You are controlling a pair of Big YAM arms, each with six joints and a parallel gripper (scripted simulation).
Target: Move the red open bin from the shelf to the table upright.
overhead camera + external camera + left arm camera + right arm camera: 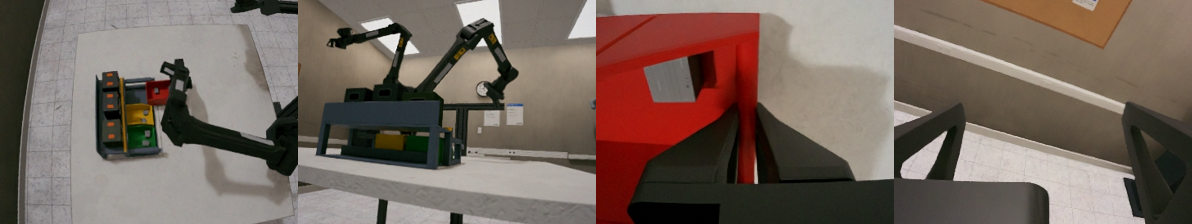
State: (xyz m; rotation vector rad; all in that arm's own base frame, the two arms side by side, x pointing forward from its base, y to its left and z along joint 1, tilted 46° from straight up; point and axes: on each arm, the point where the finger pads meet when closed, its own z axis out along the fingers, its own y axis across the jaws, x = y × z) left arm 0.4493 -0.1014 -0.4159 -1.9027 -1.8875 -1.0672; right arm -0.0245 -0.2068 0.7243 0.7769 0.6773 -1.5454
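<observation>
My left gripper is now 8 cm short of the red bin. The rest, counted from my left hand: green bin: 23 cm to the left, 22 cm ahead, 1 cm below; yellow bin: 23 cm ahead, 12 cm to the left, 1 cm below.
</observation>
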